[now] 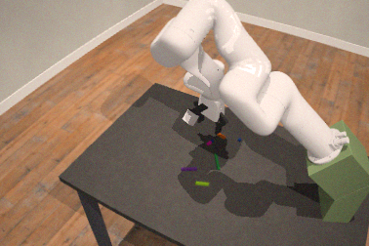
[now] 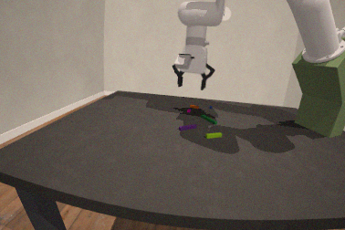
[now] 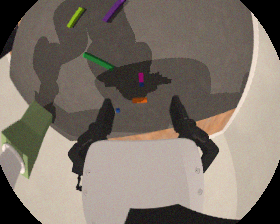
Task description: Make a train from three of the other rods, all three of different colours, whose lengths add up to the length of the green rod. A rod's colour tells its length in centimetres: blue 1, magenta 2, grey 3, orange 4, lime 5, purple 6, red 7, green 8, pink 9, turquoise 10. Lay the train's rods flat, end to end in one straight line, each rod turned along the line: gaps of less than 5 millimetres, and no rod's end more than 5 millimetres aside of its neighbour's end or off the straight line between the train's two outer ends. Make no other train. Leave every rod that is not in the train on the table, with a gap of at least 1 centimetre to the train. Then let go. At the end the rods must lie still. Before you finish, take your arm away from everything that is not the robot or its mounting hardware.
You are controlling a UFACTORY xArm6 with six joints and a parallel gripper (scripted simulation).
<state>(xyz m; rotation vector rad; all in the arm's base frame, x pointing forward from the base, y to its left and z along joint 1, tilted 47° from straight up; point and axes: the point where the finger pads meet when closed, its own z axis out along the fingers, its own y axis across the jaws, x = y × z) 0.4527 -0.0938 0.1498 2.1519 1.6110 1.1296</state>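
Right now the lime rod is 18 cm to the left of my hand, 11 cm below it and 10 cm behind it. Also, from my hand: green rod: 11 cm below, 8 cm behind, 6 cm to the left; magenta rod: 11 cm below, 1 cm to the right; orange rod: 11 cm below, 8 cm to the right, 2 cm behind.
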